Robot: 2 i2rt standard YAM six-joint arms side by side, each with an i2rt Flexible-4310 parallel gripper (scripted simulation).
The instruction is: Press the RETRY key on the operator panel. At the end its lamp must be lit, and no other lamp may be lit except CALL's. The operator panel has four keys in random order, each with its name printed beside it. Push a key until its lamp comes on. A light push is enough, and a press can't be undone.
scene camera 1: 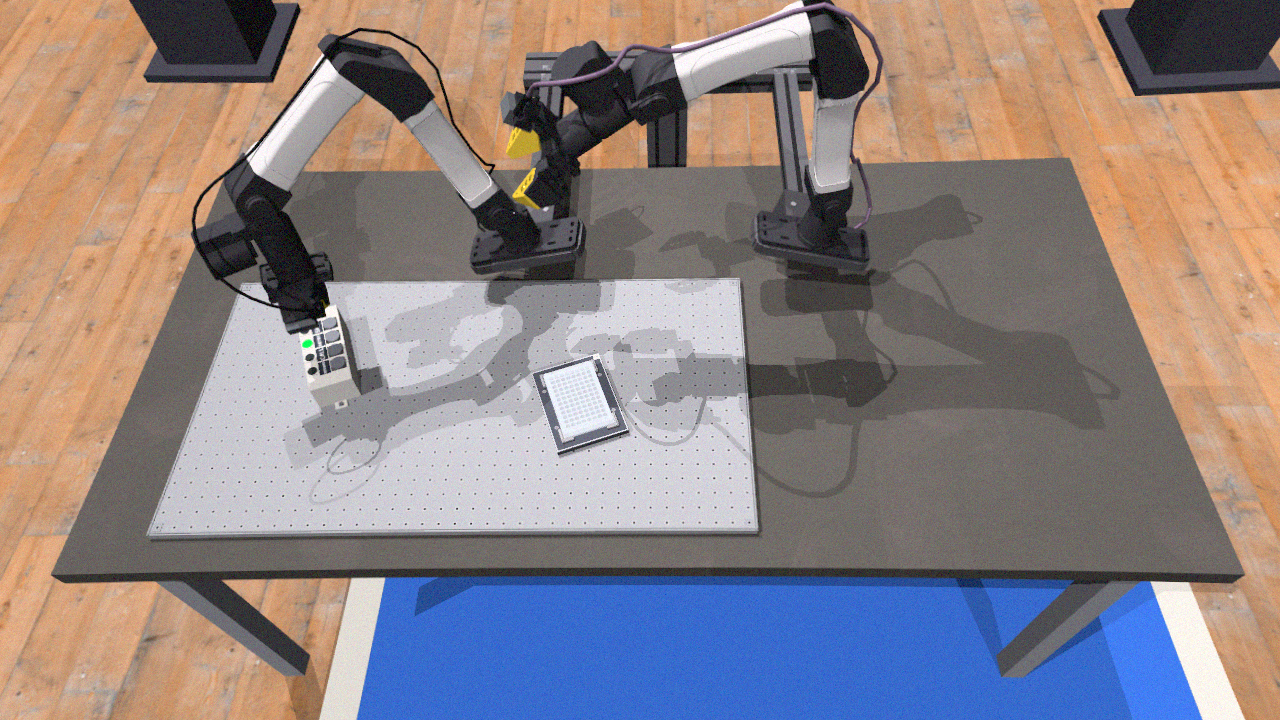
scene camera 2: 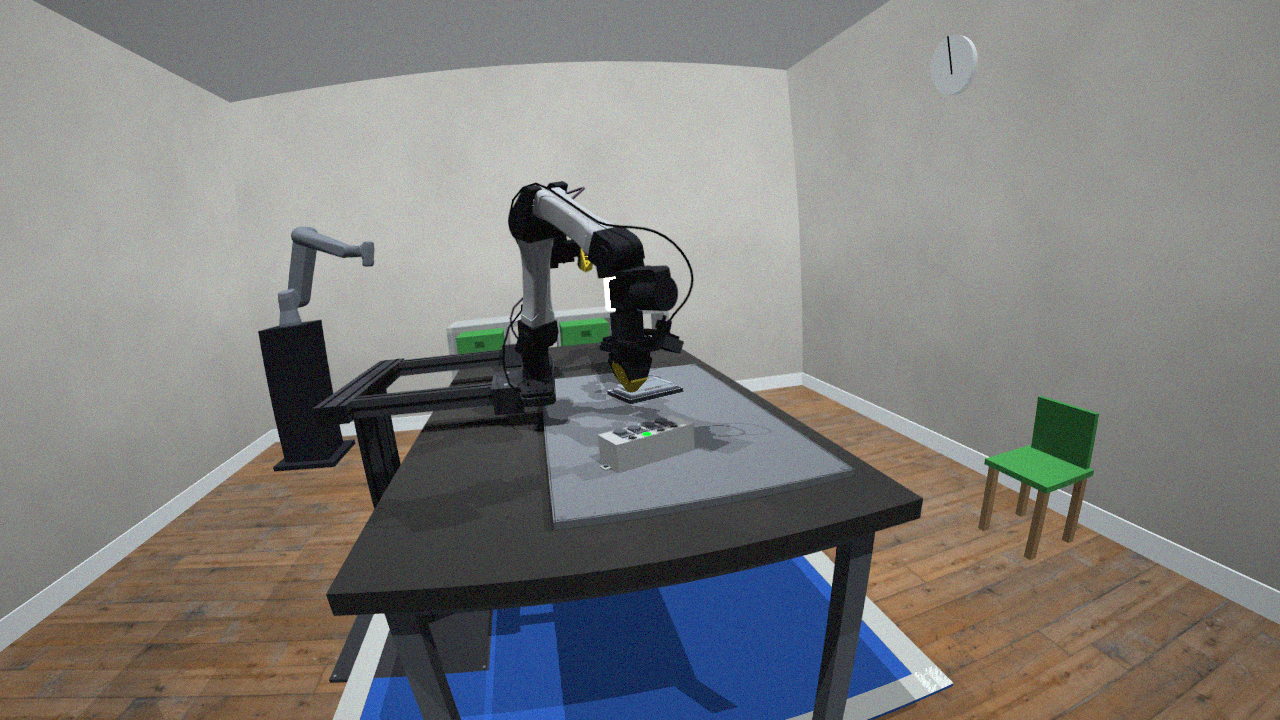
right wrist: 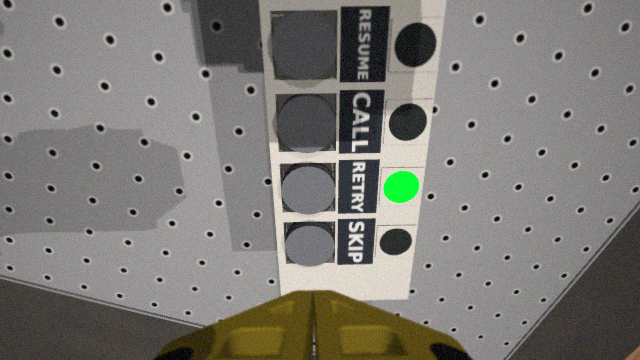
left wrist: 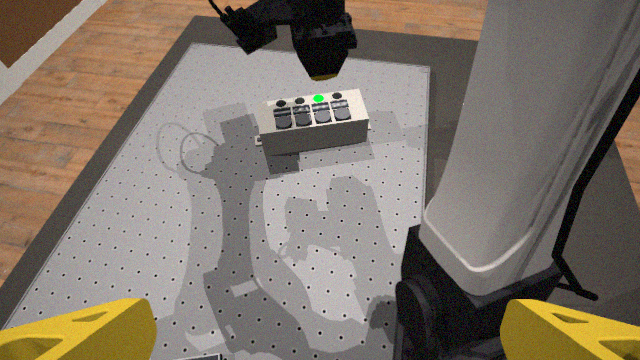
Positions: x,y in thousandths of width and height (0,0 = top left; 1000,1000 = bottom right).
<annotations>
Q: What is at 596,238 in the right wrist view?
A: An operator panel.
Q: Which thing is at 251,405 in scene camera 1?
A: My right gripper.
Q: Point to a white gridded tray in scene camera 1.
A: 443,538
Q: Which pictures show my right gripper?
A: Scene camera 1, scene camera 2, the right wrist view and the left wrist view: all of them.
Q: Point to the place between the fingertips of my left gripper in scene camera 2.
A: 443,377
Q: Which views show my left gripper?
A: Scene camera 1, scene camera 2 and the left wrist view only.
</annotations>
